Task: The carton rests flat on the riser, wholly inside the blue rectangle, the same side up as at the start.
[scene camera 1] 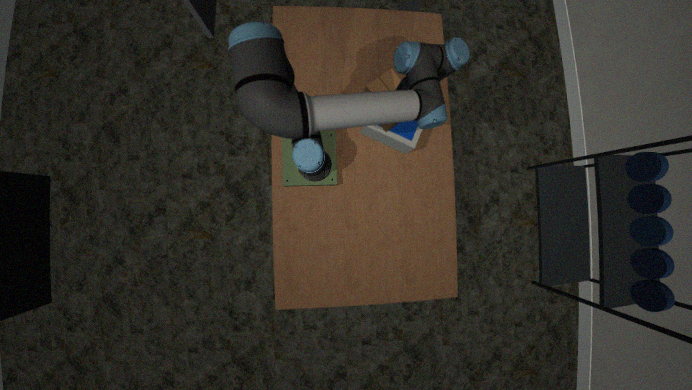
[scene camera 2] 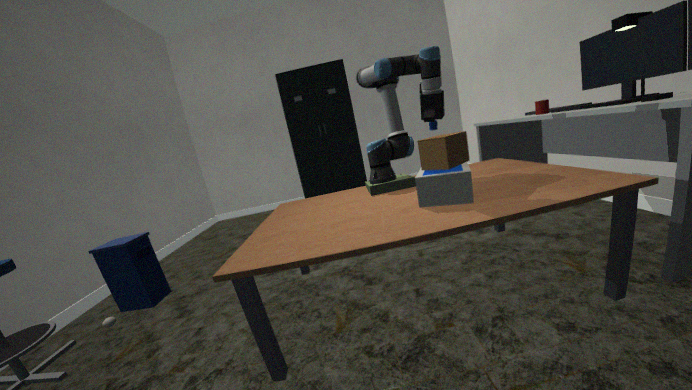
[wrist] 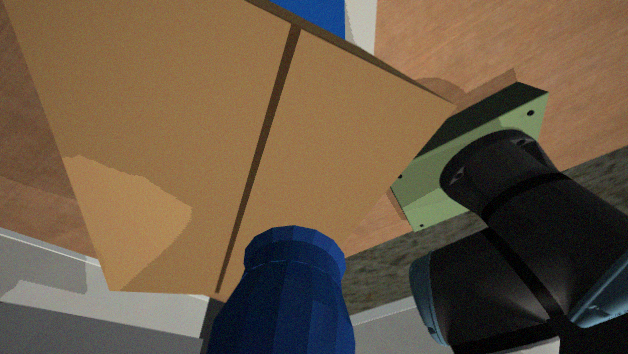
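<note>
There's nothing held by my suction cup, and it's above a brown carton, 11 cm from the middle of the carton. I can see a grey riser too.
</note>
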